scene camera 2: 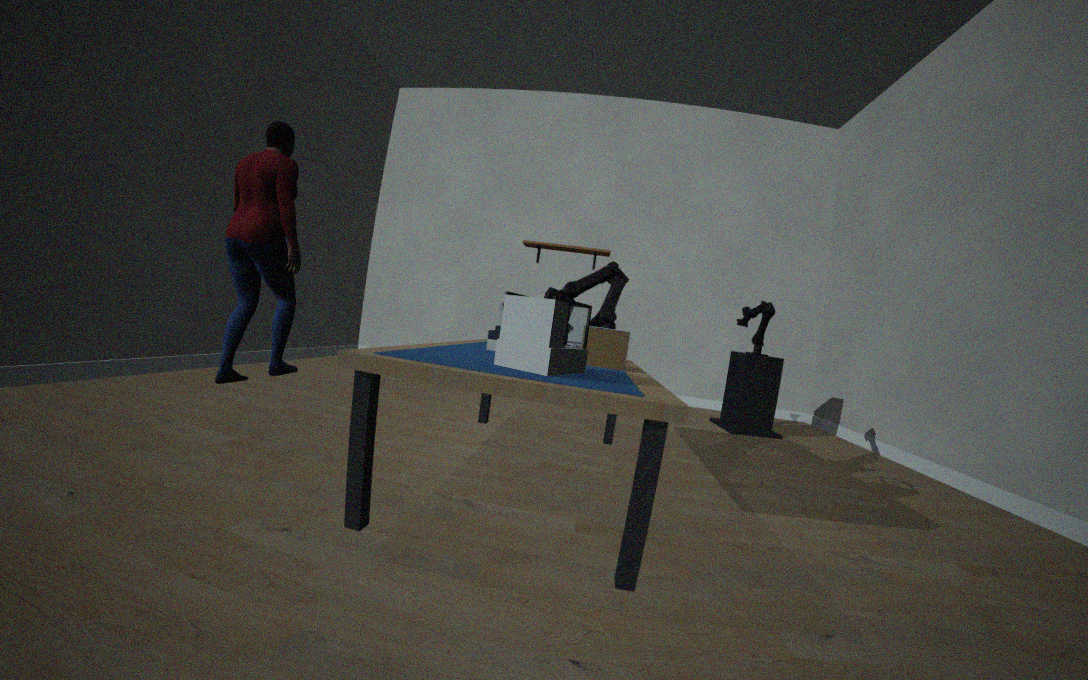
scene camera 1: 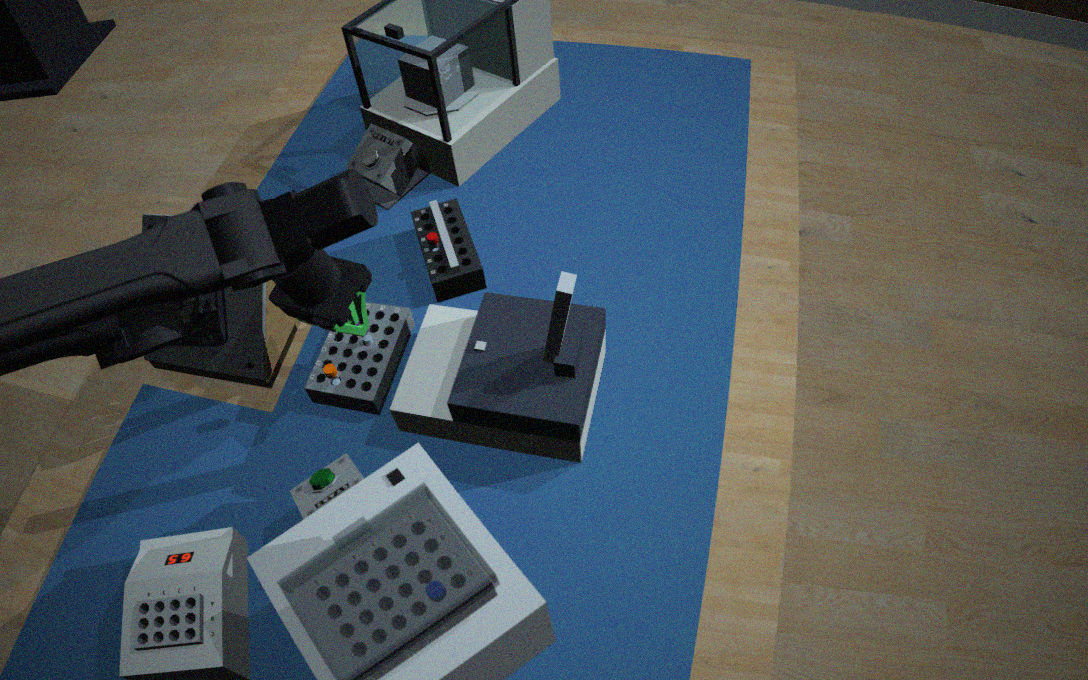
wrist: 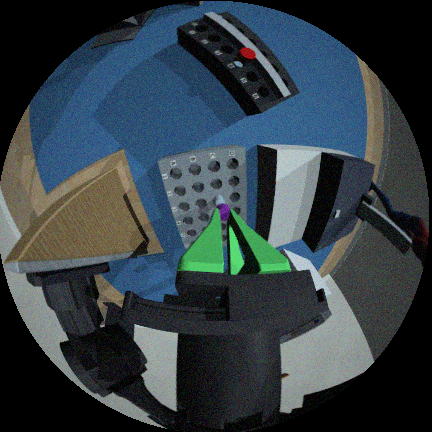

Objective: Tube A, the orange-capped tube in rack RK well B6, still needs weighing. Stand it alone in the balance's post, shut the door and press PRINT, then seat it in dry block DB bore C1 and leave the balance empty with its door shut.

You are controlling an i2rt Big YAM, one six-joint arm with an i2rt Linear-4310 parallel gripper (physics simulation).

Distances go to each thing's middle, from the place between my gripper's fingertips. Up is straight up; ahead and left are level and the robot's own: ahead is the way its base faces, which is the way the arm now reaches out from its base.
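Balance point(scene camera 1: 460, 87): 60 mm above my hand, 440 mm to the left of it, 30 mm ahead of it.
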